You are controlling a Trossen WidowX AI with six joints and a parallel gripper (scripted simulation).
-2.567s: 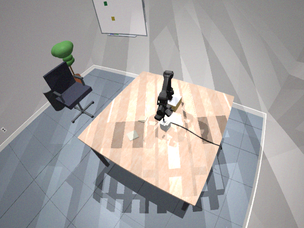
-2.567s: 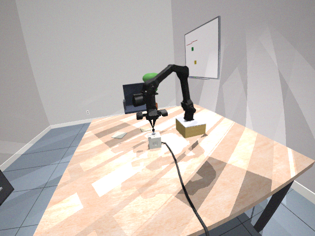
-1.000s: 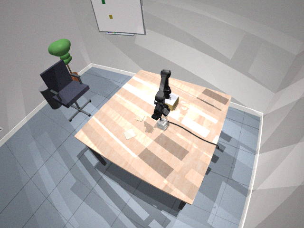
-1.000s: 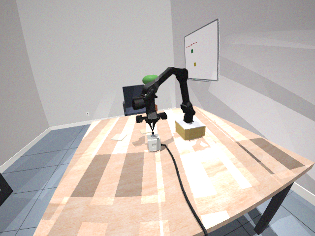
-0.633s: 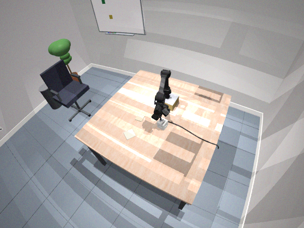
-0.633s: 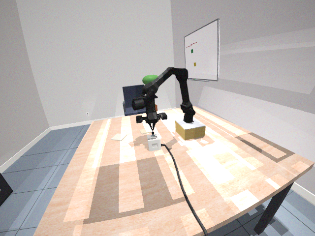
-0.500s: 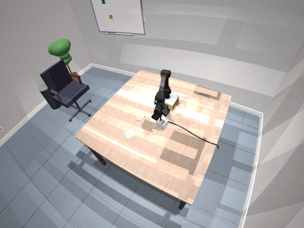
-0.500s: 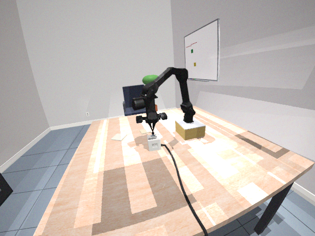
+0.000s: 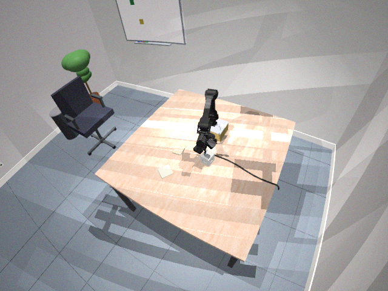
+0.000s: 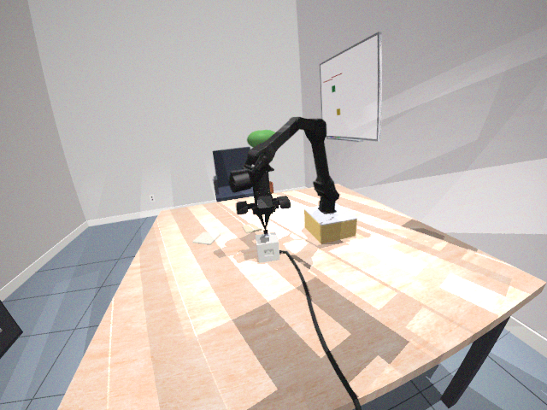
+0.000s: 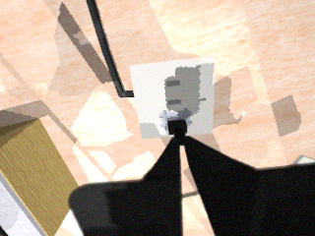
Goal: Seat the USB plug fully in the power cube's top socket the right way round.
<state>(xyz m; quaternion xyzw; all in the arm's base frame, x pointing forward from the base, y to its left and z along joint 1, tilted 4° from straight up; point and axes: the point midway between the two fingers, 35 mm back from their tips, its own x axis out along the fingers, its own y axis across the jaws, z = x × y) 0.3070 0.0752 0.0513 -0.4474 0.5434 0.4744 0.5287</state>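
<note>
Now: the black USB plug 20 mm below my gripper tip.
</note>
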